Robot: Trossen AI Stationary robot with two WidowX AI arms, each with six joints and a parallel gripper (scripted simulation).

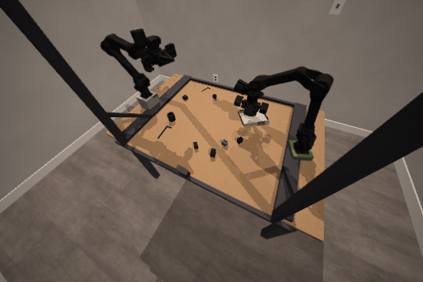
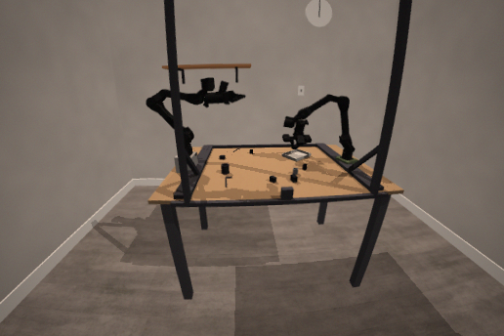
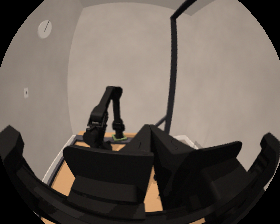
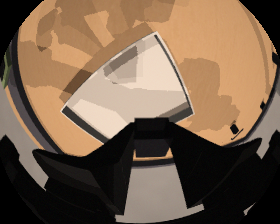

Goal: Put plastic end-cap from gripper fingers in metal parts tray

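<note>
My right hand is 30 mm short of the metal parts tray, 30 mm to the left of it and 90 mm above it. From my right hand the other things lie so: cylinder: 190 mm behind, 460 mm to the left, 70 mm below; plastic end-cap: 20 mm ahead, 30 mm below.
</note>
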